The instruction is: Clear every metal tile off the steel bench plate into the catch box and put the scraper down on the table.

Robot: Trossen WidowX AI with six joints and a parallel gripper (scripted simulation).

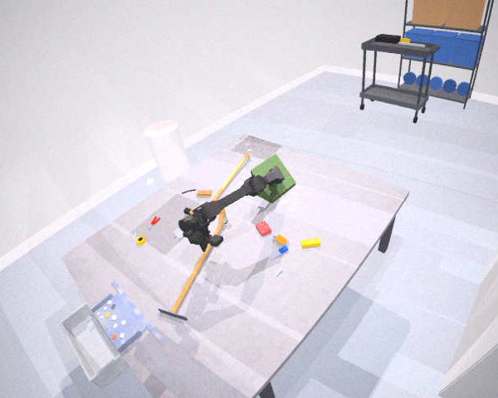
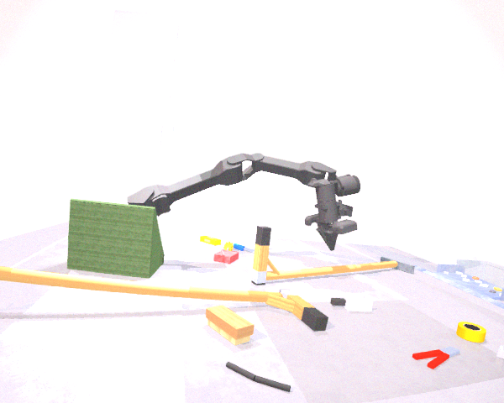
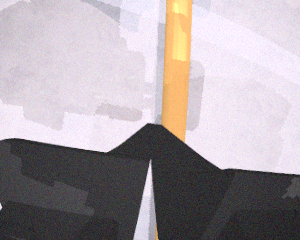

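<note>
My gripper tip is 20 mm short of the long scraper, 20 mm to the left of it and 10 mm above it. Also, from my gripper tip: blue piece (220 mm behind, 260 mm to the left, 70 mm below); then red block (300 mm behind, 110 mm to the left, 60 mm below); then yellow tape roll (110 mm ahead, 410 mm to the right, 60 mm below).
</note>
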